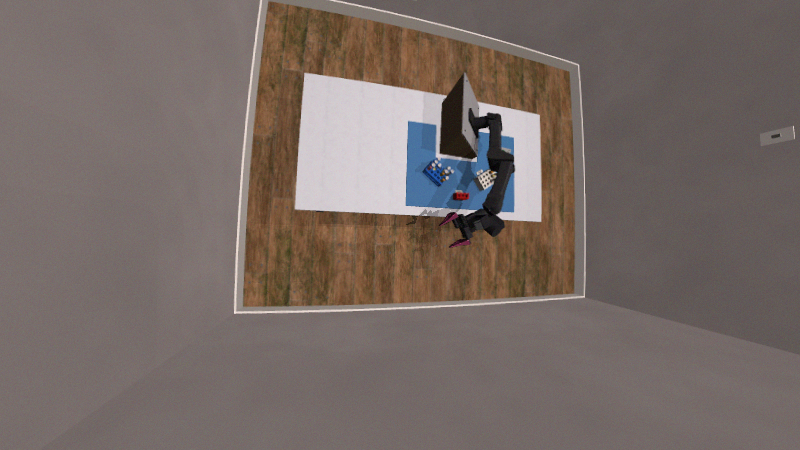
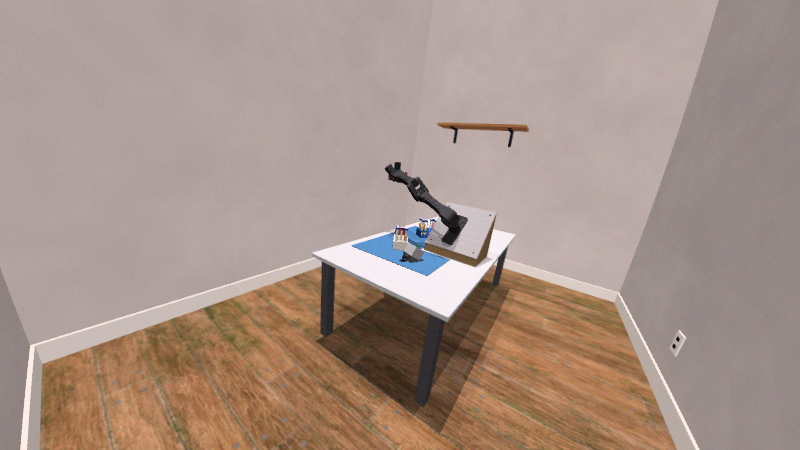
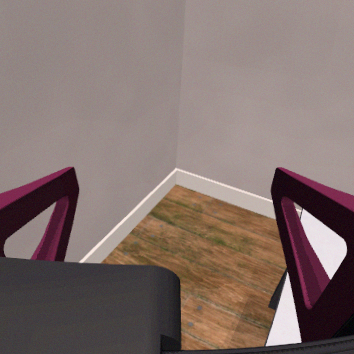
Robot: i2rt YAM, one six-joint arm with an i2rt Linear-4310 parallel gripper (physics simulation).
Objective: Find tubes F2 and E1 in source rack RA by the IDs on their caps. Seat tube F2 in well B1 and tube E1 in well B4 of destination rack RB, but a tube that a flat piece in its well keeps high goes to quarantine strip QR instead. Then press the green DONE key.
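Frame: origin at the arm's base, x up, y right, z ahead, level; centimetres.
Seen in the pictures: gripper, fingertip midpoint: [image 1: 444, 236] [image 3: 174, 177]; arm's base, link origin: [image 1: 473, 124] [image 2: 455, 230].
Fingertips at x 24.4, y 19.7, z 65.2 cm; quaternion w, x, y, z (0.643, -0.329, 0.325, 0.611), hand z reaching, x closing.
Pixels of each thing's top centre, then the offset from my fingertips to it. Level surfaces: height alone.
- white rack, top centre: [image 2: 400, 238] [image 1: 488, 178] dx -33.7, dy -38.8, dz -40.3 cm
- small red strip, top centre: [image 1: 462, 195] dx -33.7, dy -23.1, dz -26.6 cm
- grey box, top centre: [image 2: 415, 244] dx -30.4, dy -47.8, dz -57.4 cm
- green key, top centre: [image 2: 418, 245] dx -31.3, dy -45.7, dz -58.0 cm
- blue mat, surface height: dx -38.8 cm
- white table, surface height: dx -39.1 cm
My gripper [image 1: 445, 235] [image 3: 174, 177] is open, its magenta fingers wide apart with no thing between them. It hangs high, out past the table's long edge and away from both racks. A blue rack [image 1: 432, 176] [image 2: 423, 233] holds several tubes with white caps. A white rack [image 1: 485, 180] [image 2: 400, 244] also holds tubes. A small red strip [image 1: 460, 195] lies between the racks, nearer the table edge. A grey box [image 2: 413, 254] carries the green key [image 2: 418, 247]; the arm mostly hides it from above. Cap IDs and rack labels are too small to read.
The black arm [image 1: 499, 184] [image 2: 436, 208] is mounted on a tilted, wood-sided base [image 1: 455, 123] [image 2: 478, 229]. A blue mat [image 1: 416, 193] [image 2: 372, 245] lies on the white table [image 1: 346, 151] [image 2: 447, 293]. A wooden wall shelf [image 2: 482, 127] is behind.
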